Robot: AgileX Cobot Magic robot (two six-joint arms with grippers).
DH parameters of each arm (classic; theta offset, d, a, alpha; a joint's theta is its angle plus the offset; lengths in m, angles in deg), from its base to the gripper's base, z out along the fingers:
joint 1: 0 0.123 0 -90
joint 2: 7.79 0 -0.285 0
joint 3: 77.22 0 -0.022 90
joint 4: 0 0.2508 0 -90
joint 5: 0 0 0.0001 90
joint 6: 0 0.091 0 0
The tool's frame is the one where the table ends.
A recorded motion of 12 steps. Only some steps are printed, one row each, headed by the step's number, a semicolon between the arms.
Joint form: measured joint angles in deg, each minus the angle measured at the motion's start. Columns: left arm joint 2, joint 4, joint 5, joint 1, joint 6, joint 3; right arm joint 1, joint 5, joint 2, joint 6, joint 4, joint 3.
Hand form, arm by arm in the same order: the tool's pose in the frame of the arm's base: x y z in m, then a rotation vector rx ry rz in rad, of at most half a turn. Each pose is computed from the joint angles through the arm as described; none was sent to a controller.
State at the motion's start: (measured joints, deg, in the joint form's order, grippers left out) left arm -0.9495 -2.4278 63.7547 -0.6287 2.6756 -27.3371; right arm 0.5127 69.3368 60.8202 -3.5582 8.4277 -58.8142
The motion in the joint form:
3: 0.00 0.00 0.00 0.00 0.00 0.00; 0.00 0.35 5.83 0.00 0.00 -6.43
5: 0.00 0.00 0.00 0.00 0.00 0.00; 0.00 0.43 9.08 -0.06 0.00 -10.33
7: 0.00 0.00 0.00 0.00 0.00 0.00; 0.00 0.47 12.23 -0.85 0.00 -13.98
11: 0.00 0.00 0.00 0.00 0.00 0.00; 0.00 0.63 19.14 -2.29 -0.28 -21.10
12: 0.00 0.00 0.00 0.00 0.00 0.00; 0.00 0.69 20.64 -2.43 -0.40 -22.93
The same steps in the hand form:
3: -0.0071 -0.0034 0.2668 0.0638 2.1011 -0.0297; 0.2091 0.0144 0.3529 -0.0667 2.7146 0.1870
5: -0.0071 -0.0034 0.2668 0.0638 2.1011 -0.0297; 0.2251 0.0145 0.3600 -0.0691 2.7046 0.1860
7: -0.0071 -0.0034 0.2668 0.0638 2.1011 -0.0297; 0.2408 0.0147 0.3653 -0.0884 2.6954 0.1813
11: -0.0071 -0.0034 0.2668 0.0638 2.1011 -0.0297; 0.2749 0.0146 0.3696 -0.1238 2.6925 0.1669
12: -0.0071 -0.0034 0.2668 0.0638 2.1011 -0.0297; 0.2825 0.0145 0.3714 -0.1279 2.6878 0.1629

